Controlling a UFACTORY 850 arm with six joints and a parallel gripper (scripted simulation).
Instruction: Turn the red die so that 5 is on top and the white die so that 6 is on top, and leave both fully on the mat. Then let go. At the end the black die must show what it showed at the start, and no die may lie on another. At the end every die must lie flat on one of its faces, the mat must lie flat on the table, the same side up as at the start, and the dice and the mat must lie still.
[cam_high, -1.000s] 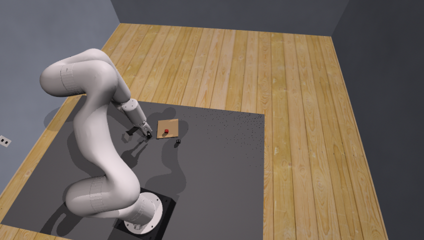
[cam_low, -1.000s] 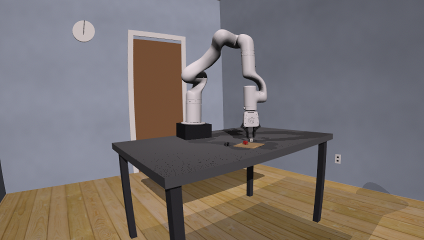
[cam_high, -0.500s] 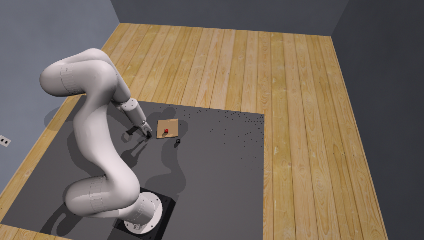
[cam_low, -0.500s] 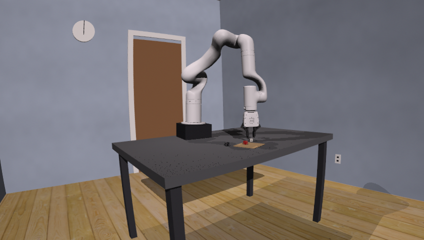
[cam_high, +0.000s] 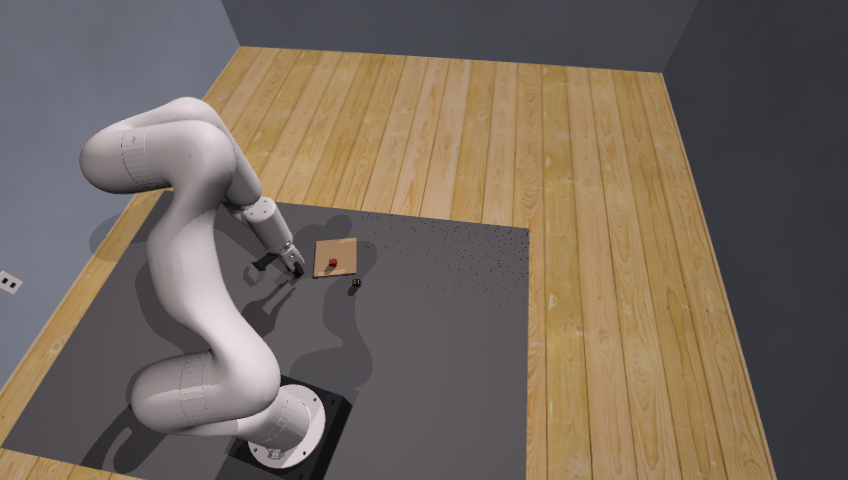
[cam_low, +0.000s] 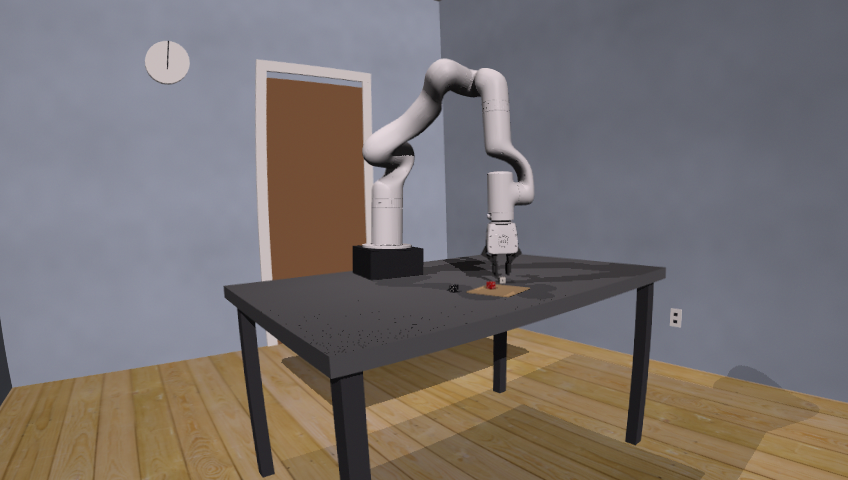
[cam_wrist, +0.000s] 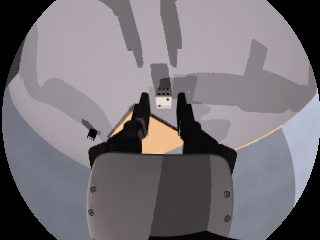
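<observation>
The white die is 4 cm below my hand. The rest, counted from my hand: red die 5 cm ahead, 11 cm to the right, 3 cm below; tan mat 8 cm ahead, 11 cm to the right, 4 cm below; black die 2 cm behind, 20 cm to the right, 4 cm below.
</observation>
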